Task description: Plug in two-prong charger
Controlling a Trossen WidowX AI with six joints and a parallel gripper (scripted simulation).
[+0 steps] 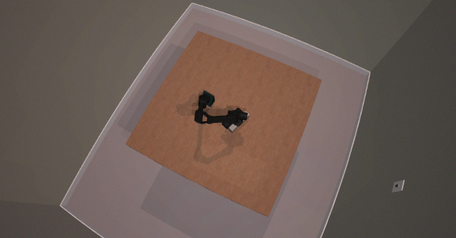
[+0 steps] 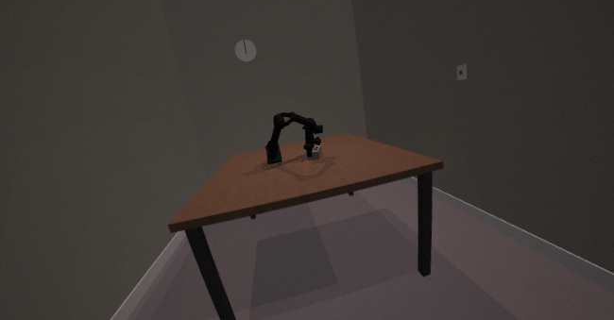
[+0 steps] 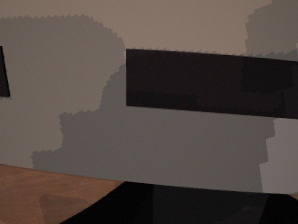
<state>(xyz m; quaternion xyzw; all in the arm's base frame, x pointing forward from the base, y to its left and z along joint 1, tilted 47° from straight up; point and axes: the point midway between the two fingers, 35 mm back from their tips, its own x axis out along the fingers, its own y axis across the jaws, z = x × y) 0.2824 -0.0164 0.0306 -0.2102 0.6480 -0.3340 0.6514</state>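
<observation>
My gripper tip is 20 mm short of the two-prong charger and 10 mm below it.
</observation>
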